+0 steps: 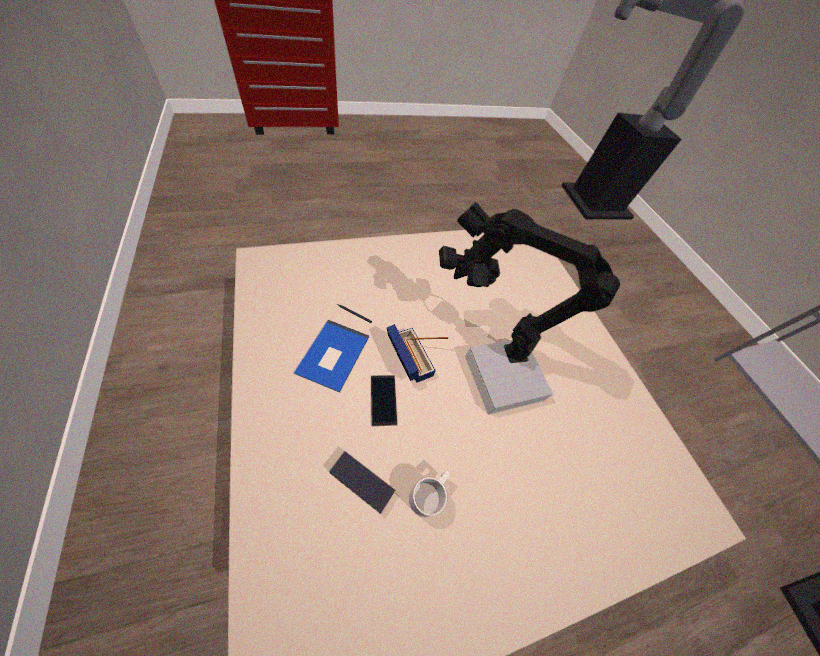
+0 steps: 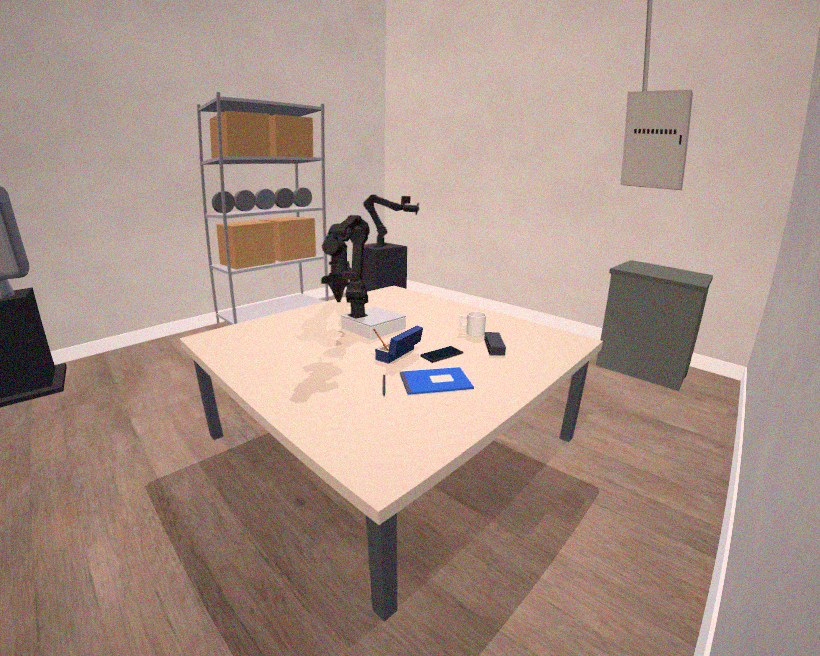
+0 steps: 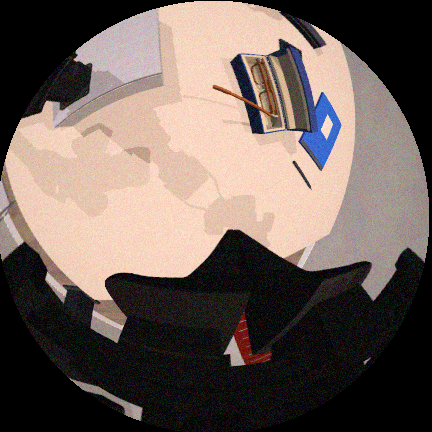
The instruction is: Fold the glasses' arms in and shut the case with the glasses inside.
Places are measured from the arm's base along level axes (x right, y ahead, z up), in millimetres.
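Where they show: gripper, fingertip midpoint: (image 1: 454,277) (image 2: 338,302) (image 3: 232,235); arm's base, link origin: (image 1: 515,353) (image 2: 357,315) (image 3: 74,85).
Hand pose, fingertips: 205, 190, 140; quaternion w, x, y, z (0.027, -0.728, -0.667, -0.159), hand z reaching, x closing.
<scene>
Each offset is from my fingertips to the top centre of the thing, as dx, dy, dz. "pt": to the spot under its first point.
The blue glasses case @(pt -178, +179, -102) (image 1: 402,350) (image 2: 401,342) (image 3: 290,90) lies open on the table, left of the arm's base. The brown glasses (image 1: 418,352) (image 3: 264,85) lie in its lower half. One arm of the glasses (image 1: 434,339) (image 2: 378,337) (image 3: 238,96) sticks out over the case's edge towards the robot. My gripper (image 1: 448,257) (image 2: 336,290) (image 3: 232,235) is shut and empty. It hangs high above the table, well behind the case and apart from it.
A blue notebook @(-119, +379, -191) (image 1: 332,355) (image 2: 436,379) (image 3: 322,135) and a pen @(+32, +304, -189) (image 1: 354,313) (image 3: 301,174) lie left of the case. A black phone @(-285, +243, -191) (image 1: 383,400), a dark box @(-496, +324, -164) (image 1: 362,482) and a white mug @(pt -555, +163, -191) (image 1: 428,496) lie nearer the front. The arm stands on a grey plate (image 1: 508,387).
</scene>
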